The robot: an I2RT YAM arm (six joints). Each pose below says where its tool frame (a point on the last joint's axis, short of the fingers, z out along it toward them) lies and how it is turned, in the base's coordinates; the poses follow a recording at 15 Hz.
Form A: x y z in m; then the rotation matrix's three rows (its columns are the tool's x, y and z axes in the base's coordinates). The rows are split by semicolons.
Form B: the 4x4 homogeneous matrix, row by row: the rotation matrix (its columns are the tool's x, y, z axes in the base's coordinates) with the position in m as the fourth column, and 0 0 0 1 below. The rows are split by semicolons. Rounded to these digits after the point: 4 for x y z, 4 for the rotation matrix.
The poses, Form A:
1: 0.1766 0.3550 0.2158; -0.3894 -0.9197 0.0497; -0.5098 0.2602 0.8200; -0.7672 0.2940 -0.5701
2: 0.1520 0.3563 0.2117; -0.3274 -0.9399 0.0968; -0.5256 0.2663 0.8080; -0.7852 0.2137 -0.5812
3: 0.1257 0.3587 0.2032; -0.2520 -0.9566 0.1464; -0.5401 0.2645 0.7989; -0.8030 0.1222 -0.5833
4: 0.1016 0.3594 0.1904; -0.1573 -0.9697 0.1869; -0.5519 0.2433 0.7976; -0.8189 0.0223 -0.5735
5: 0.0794 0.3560 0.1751; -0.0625 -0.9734 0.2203; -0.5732 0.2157 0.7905; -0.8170 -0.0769 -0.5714
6: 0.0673 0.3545 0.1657; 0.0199 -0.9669 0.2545; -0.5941 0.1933 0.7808; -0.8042 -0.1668 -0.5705
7: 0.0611 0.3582 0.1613; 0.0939 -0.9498 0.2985; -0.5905 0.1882 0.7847; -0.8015 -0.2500 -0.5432
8: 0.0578 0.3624 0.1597; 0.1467 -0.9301 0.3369; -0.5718 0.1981 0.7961; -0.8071 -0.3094 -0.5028
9: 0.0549 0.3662 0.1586; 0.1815 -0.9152 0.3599; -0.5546 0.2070 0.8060; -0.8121 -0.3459 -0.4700
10: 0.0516 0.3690 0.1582; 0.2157 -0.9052 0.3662; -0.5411 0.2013 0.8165; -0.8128 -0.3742 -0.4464
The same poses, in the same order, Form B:
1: -0.3894 -0.9197 0.0497 0.1766; -0.5098 0.2602 0.8200 0.3550; -0.7672 0.2940 -0.5701 0.2158; 0 0 0 1
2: -0.3274 -0.9399 0.0968 0.1520; -0.5256 0.2663 0.8080 0.3563; -0.7852 0.2137 -0.5812 0.2117; 0 0 0 1
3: -0.2520 -0.9566 0.1464 0.1257; -0.5401 0.2645 0.7989 0.3587; -0.8030 0.1222 -0.5833 0.2032; 0 0 0 1
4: -0.1573 -0.9697 0.1869 0.1016; -0.5519 0.2433 0.7976 0.3594; -0.8189 0.0223 -0.5735 0.1904; 0 0 0 1
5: -0.0625 -0.9734 0.2203 0.0794; -0.5732 0.2157 0.7905 0.3560; -0.8170 -0.0769 -0.5714 0.1751; 0 0 0 1
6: 0.0199 -0.9669 0.2545 0.0673; -0.5941 0.1933 0.7808 0.3545; -0.8042 -0.1668 -0.5705 0.1657; 0 0 0 1
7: 0.0939 -0.9498 0.2985 0.0611; -0.5905 0.1882 0.7847 0.3582; -0.8015 -0.2500 -0.5432 0.1613; 0 0 0 1
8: 0.1467 -0.9301 0.3369 0.0578; -0.5718 0.1981 0.7961 0.3624; -0.8071 -0.3094 -0.5028 0.1597; 0 0 0 1
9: 0.1815 -0.9152 0.3599 0.0549; -0.5546 0.2070 0.8060 0.3662; -0.8121 -0.3459 -0.4700 0.1586; 0 0 0 1
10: 0.2157 -0.9052 0.3662 0.0516; -0.5411 0.2013 0.8165 0.3690; -0.8128 -0.3742 -0.4464 0.1582; 0 0 0 1
